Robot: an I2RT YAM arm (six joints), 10 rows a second.
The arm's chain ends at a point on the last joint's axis. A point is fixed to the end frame.
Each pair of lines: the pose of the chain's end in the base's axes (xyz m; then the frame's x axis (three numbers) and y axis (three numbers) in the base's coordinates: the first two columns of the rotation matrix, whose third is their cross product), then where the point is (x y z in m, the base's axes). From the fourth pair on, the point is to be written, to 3 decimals.
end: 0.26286, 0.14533, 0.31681, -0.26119, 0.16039, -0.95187, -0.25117, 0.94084, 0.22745
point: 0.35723 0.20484 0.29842
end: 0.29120, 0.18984, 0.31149, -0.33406, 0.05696, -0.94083, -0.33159, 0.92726, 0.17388
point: 0.37769 0.25655 0.28227
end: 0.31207, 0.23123, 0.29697, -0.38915, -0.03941, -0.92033, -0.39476, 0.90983, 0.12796
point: 0.39118 0.30194 0.25788
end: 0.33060, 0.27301, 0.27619, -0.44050, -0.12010, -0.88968, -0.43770, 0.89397, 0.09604
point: 0.403 0.345 0.228
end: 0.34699, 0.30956, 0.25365, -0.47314, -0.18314, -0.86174, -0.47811, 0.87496, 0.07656
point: 0.413 0.383 0.199
